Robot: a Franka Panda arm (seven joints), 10 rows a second.
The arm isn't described. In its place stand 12 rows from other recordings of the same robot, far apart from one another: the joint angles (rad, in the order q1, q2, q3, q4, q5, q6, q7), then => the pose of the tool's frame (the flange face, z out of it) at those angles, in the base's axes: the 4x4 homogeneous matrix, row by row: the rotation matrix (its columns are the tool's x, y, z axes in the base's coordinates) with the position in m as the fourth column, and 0 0 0 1 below.
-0.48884 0.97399 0.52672 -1.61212 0.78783 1.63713 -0.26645 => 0.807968, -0.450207, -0.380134, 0.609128; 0.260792, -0.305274, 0.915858, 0.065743; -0.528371, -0.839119, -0.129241, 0.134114; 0, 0, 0, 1
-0.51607 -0.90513 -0.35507 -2.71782 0.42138 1.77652 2.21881 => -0.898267, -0.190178, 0.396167, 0.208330; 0.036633, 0.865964, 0.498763, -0.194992; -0.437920, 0.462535, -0.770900, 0.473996; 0, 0, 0, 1
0.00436 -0.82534 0.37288 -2.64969 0.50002 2.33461 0.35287 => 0.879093, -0.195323, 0.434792, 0.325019; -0.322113, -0.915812, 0.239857, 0.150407; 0.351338, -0.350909, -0.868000, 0.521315; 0, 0, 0, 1
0.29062 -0.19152 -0.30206 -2.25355 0.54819 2.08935 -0.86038 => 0.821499, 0.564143, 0.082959, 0.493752; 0.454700, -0.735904, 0.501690, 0.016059; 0.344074, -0.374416, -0.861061, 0.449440; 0, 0, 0, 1
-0.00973 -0.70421 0.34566 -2.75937 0.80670 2.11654 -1.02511 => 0.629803, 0.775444, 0.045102, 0.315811; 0.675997, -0.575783, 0.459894, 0.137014; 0.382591, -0.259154, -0.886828, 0.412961; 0, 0, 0, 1
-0.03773 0.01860 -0.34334 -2.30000 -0.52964 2.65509 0.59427 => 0.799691, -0.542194, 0.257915, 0.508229; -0.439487, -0.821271, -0.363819, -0.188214; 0.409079, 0.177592, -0.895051, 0.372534; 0, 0, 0, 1
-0.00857 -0.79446 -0.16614 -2.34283 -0.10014 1.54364 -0.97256 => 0.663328, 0.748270, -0.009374, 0.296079; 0.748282, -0.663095, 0.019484, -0.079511; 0.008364, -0.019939, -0.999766, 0.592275; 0, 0, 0, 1
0.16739 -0.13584 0.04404 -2.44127 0.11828 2.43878 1.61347 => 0.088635, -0.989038, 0.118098, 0.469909; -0.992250, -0.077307, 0.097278, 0.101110; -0.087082, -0.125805, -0.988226, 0.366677; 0, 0, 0, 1
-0.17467 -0.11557 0.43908 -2.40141 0.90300 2.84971 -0.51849 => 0.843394, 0.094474, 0.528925, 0.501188; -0.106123, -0.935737, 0.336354, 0.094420; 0.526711, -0.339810, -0.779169, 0.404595; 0, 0, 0, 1
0.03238 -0.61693 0.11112 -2.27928 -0.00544 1.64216 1.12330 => 0.540303, -0.841348, -0.014385, 0.356362; -0.839817, -0.538091, -0.071862, 0.059247; 0.052721, 0.050908, -0.997311, 0.575254; 0, 0, 0, 1
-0.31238 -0.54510 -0.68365 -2.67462 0.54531 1.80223 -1.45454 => 0.790618, 0.475122, 0.386242, 0.229565; 0.072705, -0.699176, 0.711243, -0.247440; 0.607978, -0.534240, -0.587324, 0.370701; 0, 0, 0, 1
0.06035 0.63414 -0.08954 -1.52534 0.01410 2.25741 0.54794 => 0.838988, -0.535027, 0.099219, 0.716900; -0.533563, -0.844667, -0.043002, -0.009993; 0.106814, -0.016861, -0.994136, 0.297596; 0, 0, 0, 1
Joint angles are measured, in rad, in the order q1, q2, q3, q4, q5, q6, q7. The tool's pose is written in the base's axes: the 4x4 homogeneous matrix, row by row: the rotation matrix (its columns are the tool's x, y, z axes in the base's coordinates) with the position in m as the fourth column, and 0 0 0 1 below. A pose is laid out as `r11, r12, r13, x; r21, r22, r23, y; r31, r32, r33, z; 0, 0, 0, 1`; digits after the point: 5 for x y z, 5 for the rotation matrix.
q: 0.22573, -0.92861, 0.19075, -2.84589, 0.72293, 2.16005, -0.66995
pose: 0.73537, 0.66211, 0.14441, 0.26872; 0.52179, -0.68918, 0.50275, 0.14350; 0.43240, -0.29435, -0.85228, 0.45410; 0, 0, 0, 1
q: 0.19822, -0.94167, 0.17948, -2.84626, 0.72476, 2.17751, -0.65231
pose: 0.75729, 0.62551, 0.18774, 0.27363; 0.47052, -0.72193, 0.50738, 0.13195; 0.45290, -0.29590, -0.84103, 0.46012; 0, 0, 0, 1
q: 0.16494, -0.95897, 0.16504, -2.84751, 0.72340, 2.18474, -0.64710
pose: 0.77136, 0.59432, 0.22756, 0.27741; 0.42605, -0.74788, 0.50908, 0.11800; 0.47274, -0.29573, -0.83010, 0.46608; 0, 0, 0, 1
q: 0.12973, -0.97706, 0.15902, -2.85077, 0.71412, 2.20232, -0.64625
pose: 0.77549, 0.56794, 0.27579, 0.28051; 0.39125, -0.77513, 0.49609, 0.10458; 0.49552, -0.27681, -0.82331, 0.47158; 0, 0, 0, 1
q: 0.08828, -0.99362, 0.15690, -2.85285, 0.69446, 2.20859, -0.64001
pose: 0.78285, 0.53724, 0.31388, 0.28268; 0.36269, -0.80390, 0.47137, 0.09095; 0.50557, -0.25518, -0.82419, 0.47572; 0, 0, 0, 1
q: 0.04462, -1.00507, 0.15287, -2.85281, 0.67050, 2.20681, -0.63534
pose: 0.79246, 0.50537, 0.34150, 0.28474; 0.33821, -0.83002, 0.44348, 0.07676; 0.50757, -0.23594, -0.82868, 0.47869; 0, 0, 0, 1
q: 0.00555, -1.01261, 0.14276, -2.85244, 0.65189, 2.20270, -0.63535
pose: 0.80189, 0.47523, 0.36211, 0.28646; 0.31291, -0.85035, 0.42307, 0.06251; 0.50898, -0.22595, -0.83060, 0.48085; 0, 0, 0, 1
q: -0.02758, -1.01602, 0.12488, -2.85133, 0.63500, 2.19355, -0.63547
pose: 0.81330, 0.44592, 0.37376, 0.28770; 0.28596, -0.86578, 0.41067, 0.04819; 0.50672, -0.22712, -0.83166, 0.48206; 0, 0, 0, 1
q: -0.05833, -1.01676, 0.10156, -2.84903, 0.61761, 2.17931, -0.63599
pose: 0.82593, 0.41703, 0.37938, 0.28840; 0.25819, -0.87801, 0.40304, 0.03338; 0.50118, -0.23493, -0.83284, 0.48274; 0, 0, 0, 1
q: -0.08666, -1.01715, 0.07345, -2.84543, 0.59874, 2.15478, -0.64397
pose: 0.83714, 0.39689, 0.37639, 0.28782; 0.23881, -0.88427, 0.40130, 0.01861; 0.49211, -0.24605, -0.83504, 0.48298; 0, 0, 0, 1
